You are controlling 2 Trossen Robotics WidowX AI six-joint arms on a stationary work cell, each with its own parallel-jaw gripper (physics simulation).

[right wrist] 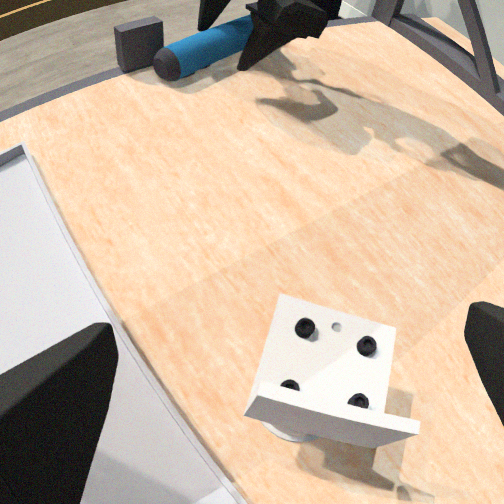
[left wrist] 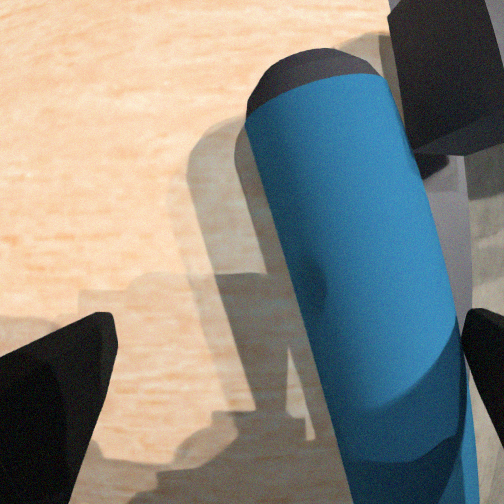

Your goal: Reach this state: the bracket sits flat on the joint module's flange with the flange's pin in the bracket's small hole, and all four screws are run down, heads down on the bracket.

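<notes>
In the right wrist view a white bracket (right wrist: 330, 372) sits on the joint module's flange (right wrist: 295, 432), of which only a pale rim shows under its near edge. Four black screws stand in its holes: one at the far left (right wrist: 304, 327), one at the far right (right wrist: 366, 345), one at the near left (right wrist: 290, 385) and one at the near right (right wrist: 358, 400). The pin (right wrist: 336, 327) shows in the small hole between the far screws. My right gripper (right wrist: 280, 395) is open and empty above the bracket. My left gripper (left wrist: 290, 380) is open and empty over a blue screwdriver handle (left wrist: 360, 280).
The blue handle also shows in the right wrist view (right wrist: 205, 47) at the table's far edge, beside a dark block (right wrist: 138, 42). The dark block (left wrist: 450, 75) is at the top right of the left wrist view. A white tray (right wrist: 55, 320) lies at the left.
</notes>
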